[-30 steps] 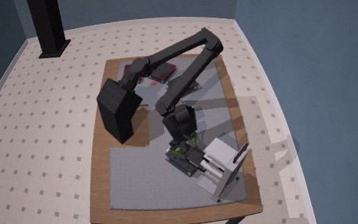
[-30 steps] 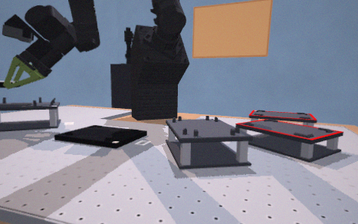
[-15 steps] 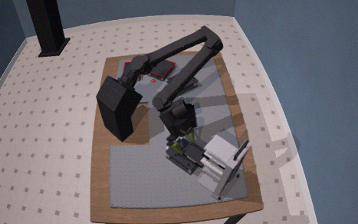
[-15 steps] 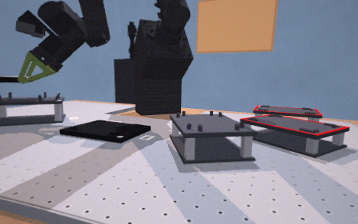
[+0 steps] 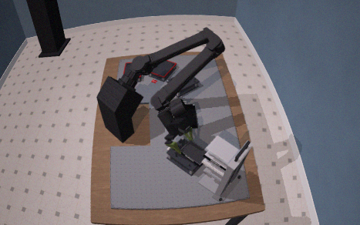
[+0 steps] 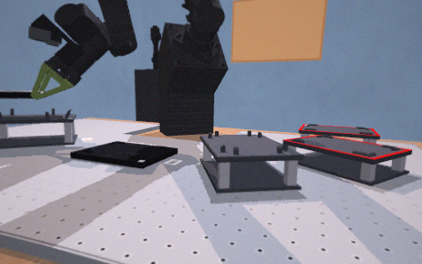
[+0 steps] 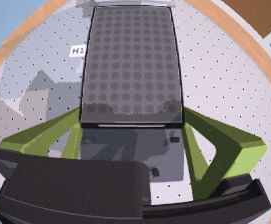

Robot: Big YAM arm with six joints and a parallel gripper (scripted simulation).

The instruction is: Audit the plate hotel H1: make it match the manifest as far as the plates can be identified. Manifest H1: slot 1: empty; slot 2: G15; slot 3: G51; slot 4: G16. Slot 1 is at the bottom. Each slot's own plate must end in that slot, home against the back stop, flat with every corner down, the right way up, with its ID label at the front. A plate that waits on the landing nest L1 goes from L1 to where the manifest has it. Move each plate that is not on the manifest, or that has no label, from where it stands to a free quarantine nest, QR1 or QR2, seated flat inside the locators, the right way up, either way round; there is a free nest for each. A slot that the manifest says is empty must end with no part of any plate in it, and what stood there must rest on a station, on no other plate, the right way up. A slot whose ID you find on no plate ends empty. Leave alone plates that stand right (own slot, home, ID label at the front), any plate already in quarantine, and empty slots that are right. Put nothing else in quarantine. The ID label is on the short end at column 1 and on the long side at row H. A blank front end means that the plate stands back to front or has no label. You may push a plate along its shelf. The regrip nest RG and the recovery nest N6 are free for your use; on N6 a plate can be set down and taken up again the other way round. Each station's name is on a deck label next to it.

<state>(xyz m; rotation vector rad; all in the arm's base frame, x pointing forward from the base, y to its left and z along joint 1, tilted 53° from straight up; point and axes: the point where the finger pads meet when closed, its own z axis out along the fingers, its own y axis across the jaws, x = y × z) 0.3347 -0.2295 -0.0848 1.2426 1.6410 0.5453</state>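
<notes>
Right now the dark plate is 40 mm ahead of my hand and 30 mm to the right of it. From my hand the other things lie so: flat black pad 10 mm behind, 270 mm to the left, 110 mm below; then h1 deck label 170 mm ahead, 110 mm below; then red-edged quarantine nest 370 mm behind, 610 mm to the left, 80 mm below.
</notes>
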